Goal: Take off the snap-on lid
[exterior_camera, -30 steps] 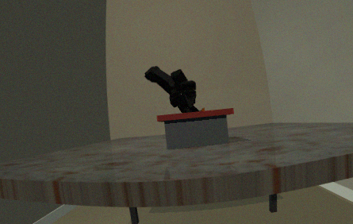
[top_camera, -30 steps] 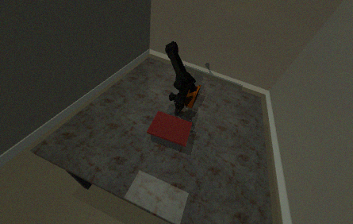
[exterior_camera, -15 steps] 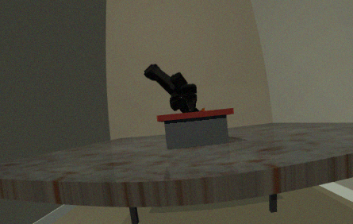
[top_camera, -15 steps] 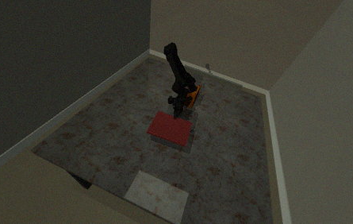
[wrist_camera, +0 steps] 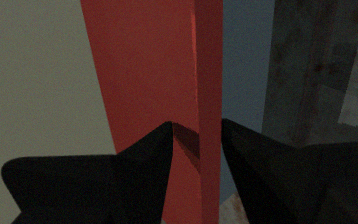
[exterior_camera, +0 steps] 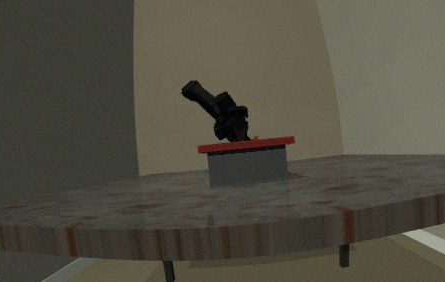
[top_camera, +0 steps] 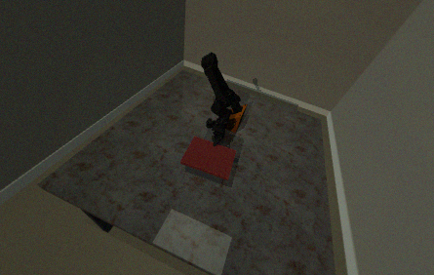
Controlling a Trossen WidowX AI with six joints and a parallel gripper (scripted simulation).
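My gripper tip is now 80 mm short of the red lid and 10 mm below it. Round my gripper tip: grey-blue storage box (70 mm ahead, 40 mm below).
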